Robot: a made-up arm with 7 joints. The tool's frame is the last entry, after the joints.
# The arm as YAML. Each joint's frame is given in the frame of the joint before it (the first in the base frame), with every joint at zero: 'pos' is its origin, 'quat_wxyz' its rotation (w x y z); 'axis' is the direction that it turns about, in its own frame. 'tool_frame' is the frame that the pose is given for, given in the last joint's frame.
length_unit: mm
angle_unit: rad
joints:
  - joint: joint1
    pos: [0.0, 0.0, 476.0]
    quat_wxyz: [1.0, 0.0, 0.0, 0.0]
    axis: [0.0, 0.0, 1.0]
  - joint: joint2
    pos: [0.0, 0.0, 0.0]
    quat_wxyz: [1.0, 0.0, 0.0, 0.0]
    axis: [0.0, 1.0, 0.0]
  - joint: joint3
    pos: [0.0, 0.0, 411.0]
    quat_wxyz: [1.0, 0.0, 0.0, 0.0]
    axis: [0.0, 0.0, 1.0]
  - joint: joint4
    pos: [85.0, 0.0, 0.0]
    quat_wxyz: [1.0, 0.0, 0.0, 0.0]
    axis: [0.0, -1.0, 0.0]
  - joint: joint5
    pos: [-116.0, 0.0, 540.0]
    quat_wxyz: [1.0, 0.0, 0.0, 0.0]
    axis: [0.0, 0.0, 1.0]
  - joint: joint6
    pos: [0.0, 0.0, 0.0]
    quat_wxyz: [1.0, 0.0, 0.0, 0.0]
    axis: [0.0, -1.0, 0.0]
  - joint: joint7
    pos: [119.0, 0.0, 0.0]
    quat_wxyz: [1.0, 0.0, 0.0, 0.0]
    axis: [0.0, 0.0, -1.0]
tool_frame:
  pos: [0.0, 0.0, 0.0]
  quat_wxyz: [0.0, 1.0, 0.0, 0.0]
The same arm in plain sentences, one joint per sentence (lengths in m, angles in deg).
The arm has seven revolute joints in a row. What follows holds with every joint at zero, and every direction is one of the base frame's. The first joint is mounted 0.476 m along +z from the base frame's origin and turns about +z. The second joint is mounted at the same point as the first joint and turns about +y. The third joint is mounted 0.411 m along +z from the second joint and turns about +z. The fourth joint is mounted 0.085 m along +x from the third joint and turns about -y. The fifth joint is mounted 0.116 m along -x and 0.54 m along +z from the fourth joint and turns about +z. The sixth joint is mounted at the same point as the fifth joint and turns about -y. The seventh joint is mounted 0.119 m along +x from the sixth joint and turns about -z. The tool frame, which is the frame that the pose is given for, is mounted at the same point as the seventh joint; its axes are the base frame's turned by roll 180, pitch 0 and yaw 0 deg (as in URDF: about the fixed x, then y, then z).
